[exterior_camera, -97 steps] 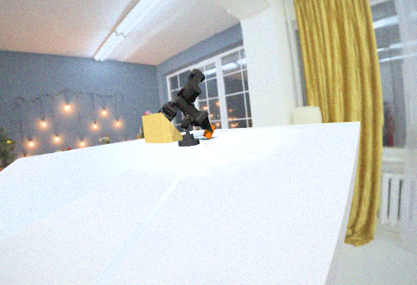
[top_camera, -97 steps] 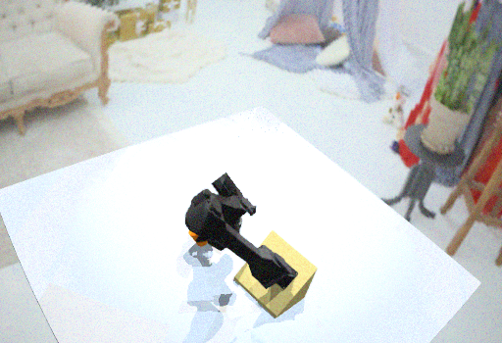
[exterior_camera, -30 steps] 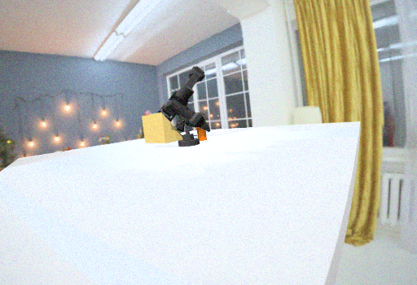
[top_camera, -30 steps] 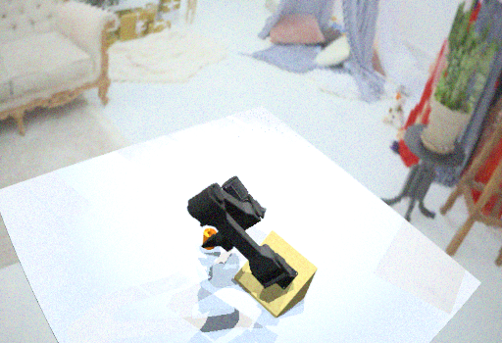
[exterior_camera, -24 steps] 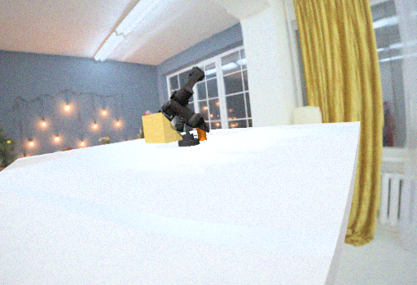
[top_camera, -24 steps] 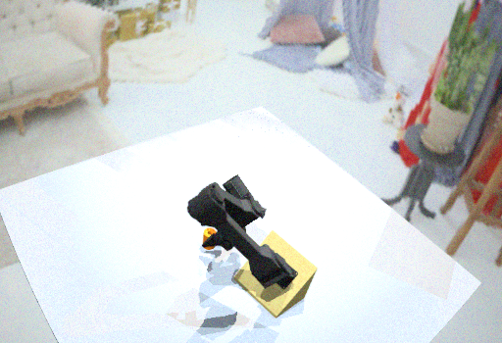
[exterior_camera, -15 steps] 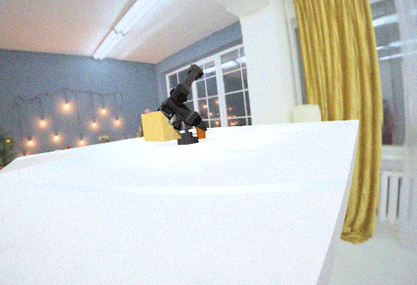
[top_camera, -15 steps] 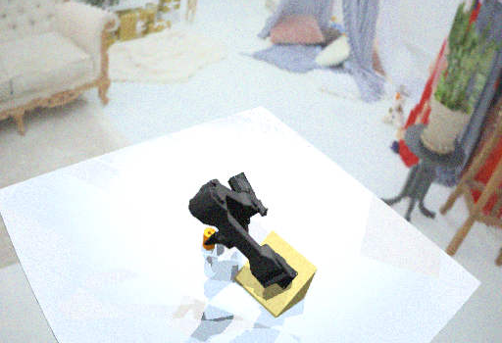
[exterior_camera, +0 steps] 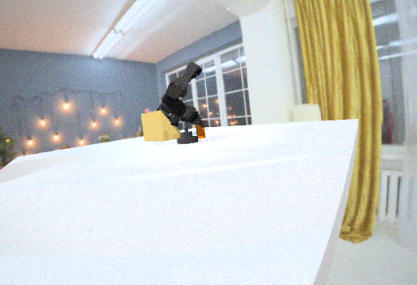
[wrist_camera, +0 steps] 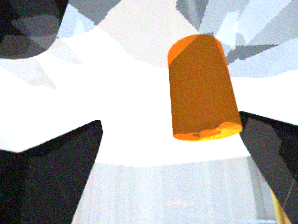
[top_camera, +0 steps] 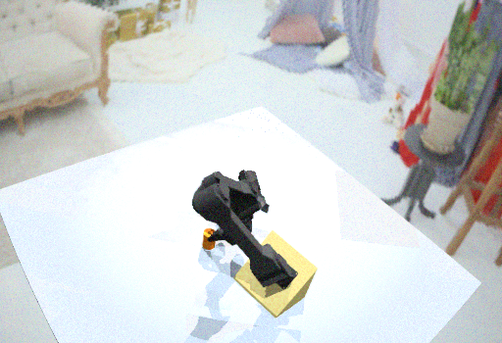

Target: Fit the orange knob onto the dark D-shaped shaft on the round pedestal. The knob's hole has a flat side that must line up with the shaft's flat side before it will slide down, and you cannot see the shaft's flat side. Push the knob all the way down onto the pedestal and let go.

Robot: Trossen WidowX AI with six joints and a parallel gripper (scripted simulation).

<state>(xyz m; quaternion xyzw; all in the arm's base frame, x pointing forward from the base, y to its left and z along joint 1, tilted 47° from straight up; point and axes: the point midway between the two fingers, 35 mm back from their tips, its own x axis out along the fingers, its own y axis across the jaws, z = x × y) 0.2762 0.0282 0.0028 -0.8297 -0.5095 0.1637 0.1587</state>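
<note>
My gripper tip is 20 mm past the orange knob, 10 mm to the right of it and 20 mm above it. Round my gripper tip: pedestal (20 mm ahead, 110 mm to the right, 20 mm below).
</note>
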